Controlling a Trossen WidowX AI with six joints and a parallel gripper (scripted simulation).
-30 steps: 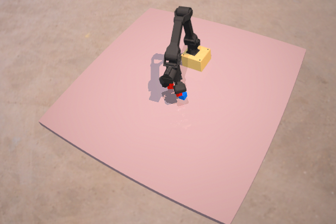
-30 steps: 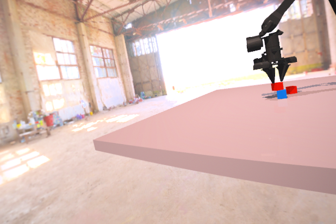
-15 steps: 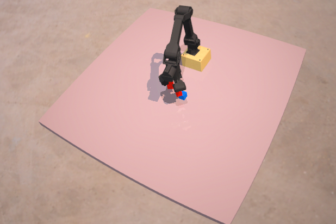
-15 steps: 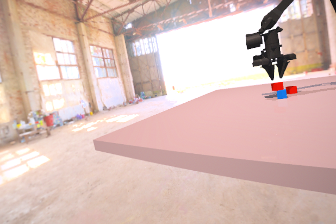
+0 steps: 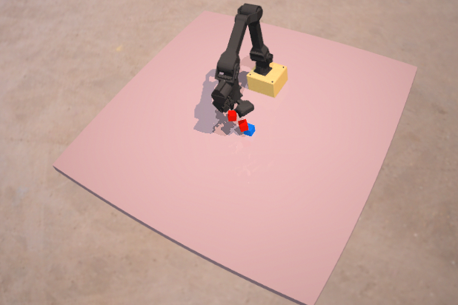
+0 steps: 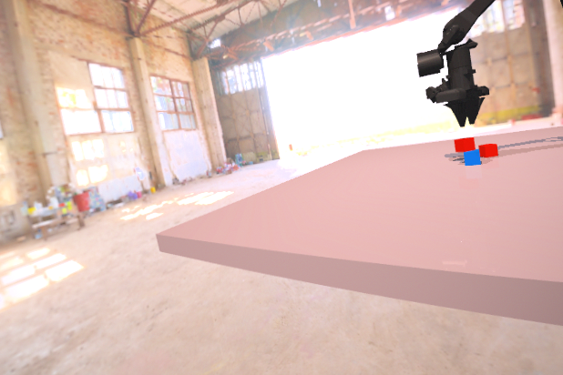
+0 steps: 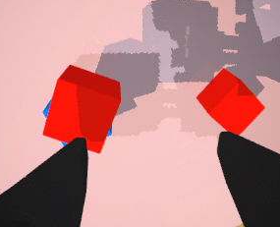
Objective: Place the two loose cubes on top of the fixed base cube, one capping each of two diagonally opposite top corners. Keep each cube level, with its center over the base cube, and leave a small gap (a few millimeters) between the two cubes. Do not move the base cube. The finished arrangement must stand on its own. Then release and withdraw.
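The blue cube lies 80 mm below my gripper tip, 50 mm to the left of it and 10 mm behind it.
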